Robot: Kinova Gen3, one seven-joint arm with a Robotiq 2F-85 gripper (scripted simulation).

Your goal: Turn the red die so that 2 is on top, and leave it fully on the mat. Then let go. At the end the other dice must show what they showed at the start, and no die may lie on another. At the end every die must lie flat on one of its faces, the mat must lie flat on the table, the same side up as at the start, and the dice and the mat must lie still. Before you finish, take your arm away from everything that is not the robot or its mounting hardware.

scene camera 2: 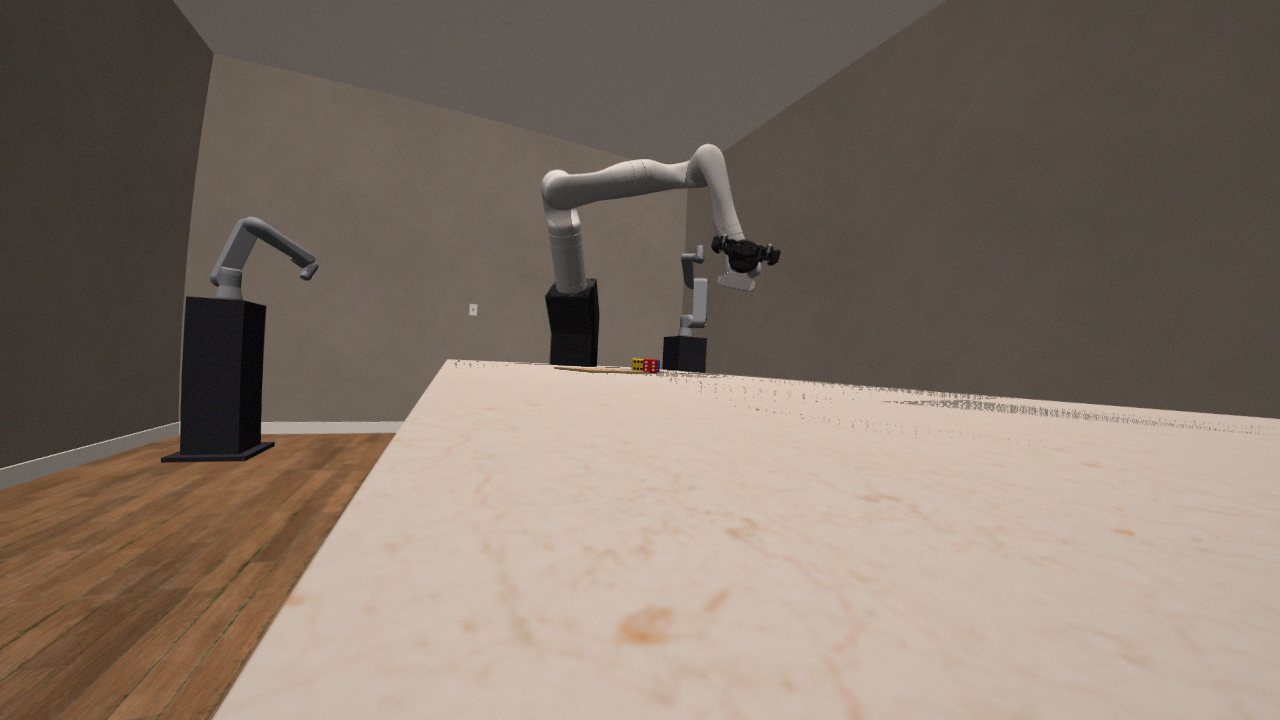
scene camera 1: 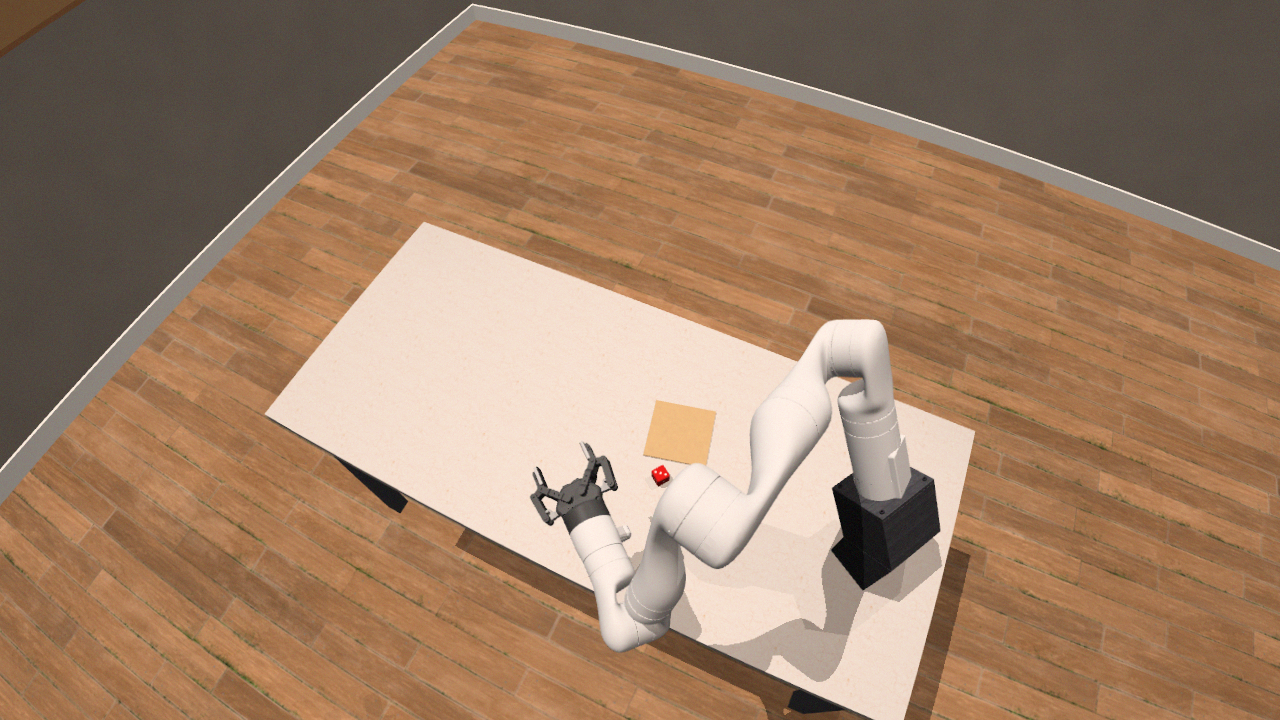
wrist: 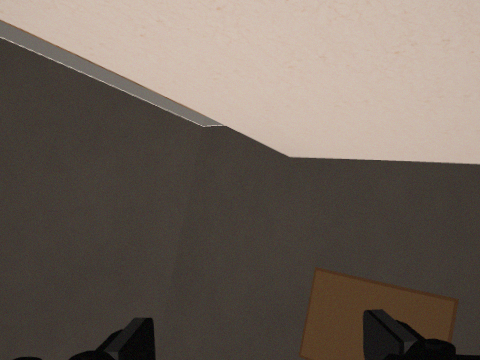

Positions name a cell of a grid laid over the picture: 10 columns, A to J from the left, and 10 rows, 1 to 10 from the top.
Labels:
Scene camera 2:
my gripper: F4
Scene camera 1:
my gripper: E7
tan mat: F7
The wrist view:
my gripper: F10

